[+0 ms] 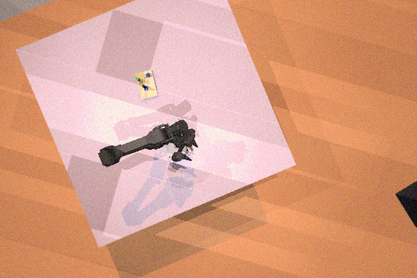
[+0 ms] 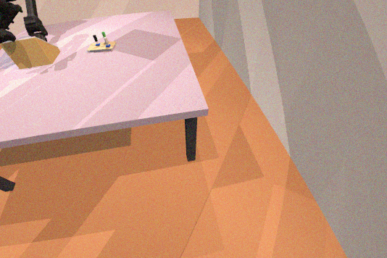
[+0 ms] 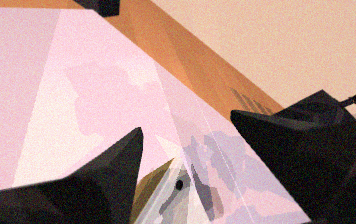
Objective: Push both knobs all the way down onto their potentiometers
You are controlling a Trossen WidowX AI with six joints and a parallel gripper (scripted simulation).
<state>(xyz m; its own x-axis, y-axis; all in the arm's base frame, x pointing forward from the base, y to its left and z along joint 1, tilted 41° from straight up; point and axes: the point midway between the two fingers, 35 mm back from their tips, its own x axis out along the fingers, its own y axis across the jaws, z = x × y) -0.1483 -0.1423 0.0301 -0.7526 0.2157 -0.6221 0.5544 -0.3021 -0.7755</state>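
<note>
My gripper tip is now 48 cm short of the black knob, 13 cm above it and 6 cm to the right of it. From my gripper tip the other things lie so: green knob: 54 cm ahead, 12 cm below, 6 cm to the left.
</note>
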